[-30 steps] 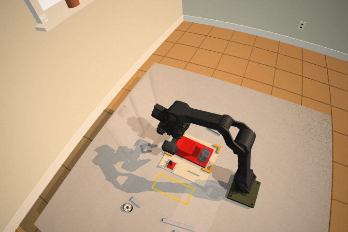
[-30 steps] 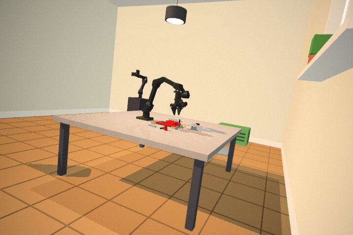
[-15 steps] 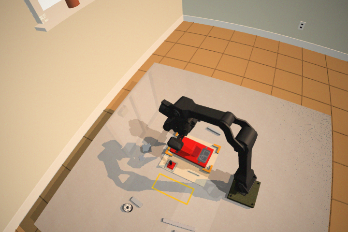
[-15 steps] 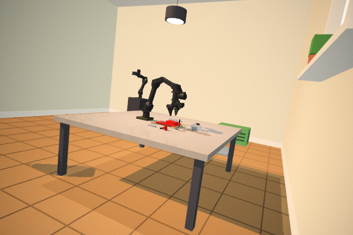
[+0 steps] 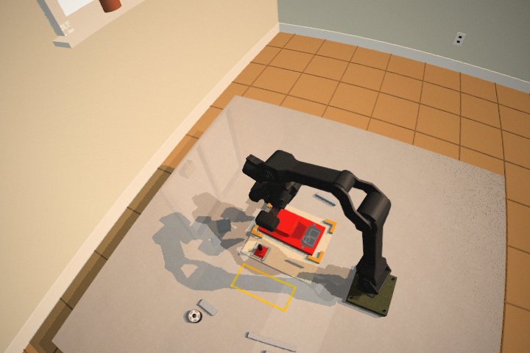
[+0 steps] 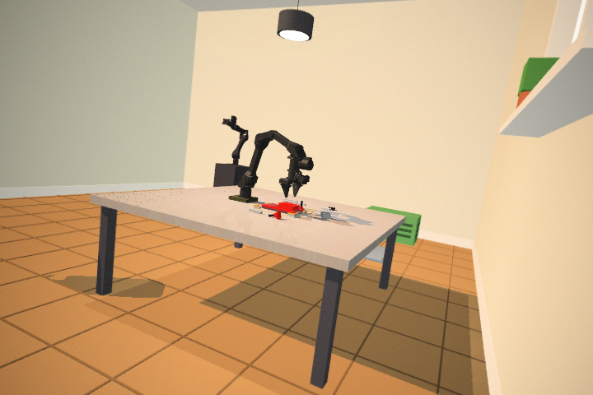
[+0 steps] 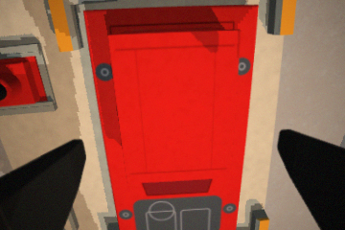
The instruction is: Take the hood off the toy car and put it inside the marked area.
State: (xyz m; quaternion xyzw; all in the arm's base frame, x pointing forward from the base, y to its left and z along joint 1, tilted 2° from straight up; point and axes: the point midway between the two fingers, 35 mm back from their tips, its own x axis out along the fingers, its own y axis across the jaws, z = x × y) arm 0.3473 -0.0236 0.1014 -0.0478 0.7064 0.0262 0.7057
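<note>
Now: gripper tip 50 mm above the red hood. The rest, counted from my gripper tip: wheel 410 mm to the left, 80 mm below, 40 mm ahead; then long bar 330 mm to the left, 200 mm behind, 80 mm below.
</note>
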